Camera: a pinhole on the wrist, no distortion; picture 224 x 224 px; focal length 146.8 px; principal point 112.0 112.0 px. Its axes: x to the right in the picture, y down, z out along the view. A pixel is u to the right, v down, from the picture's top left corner.
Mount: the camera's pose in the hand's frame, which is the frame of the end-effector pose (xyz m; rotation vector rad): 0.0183 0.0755 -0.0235 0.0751 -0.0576 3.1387
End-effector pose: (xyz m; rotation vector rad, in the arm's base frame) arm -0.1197 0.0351 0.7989 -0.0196 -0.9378 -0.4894
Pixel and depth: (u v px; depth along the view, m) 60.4 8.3 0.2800
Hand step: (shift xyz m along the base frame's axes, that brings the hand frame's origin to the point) -0.0264 0.2408 0.3070
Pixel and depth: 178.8 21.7 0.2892
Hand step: -0.1622 0.3178 0.1366
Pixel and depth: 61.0 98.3 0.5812
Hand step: -0.2554 0.1221 0.5426
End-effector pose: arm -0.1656 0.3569 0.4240 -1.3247 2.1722 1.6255
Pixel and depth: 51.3 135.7 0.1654
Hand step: -0.1398 0.0618 -0.0791
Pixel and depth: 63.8 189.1 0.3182
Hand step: -0.1203 0.1521 -0.2684
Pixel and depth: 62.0 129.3 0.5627
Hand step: -0.3376 0.3010 -0.3589
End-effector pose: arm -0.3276 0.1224 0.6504 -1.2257 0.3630 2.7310
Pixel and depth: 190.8 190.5 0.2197
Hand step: -0.0719 0.0995 0.1851
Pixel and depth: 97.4 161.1 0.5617
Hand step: -0.4175 0.2713 0.2414
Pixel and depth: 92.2 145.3 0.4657
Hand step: -0.3704 0.1638 0.1940
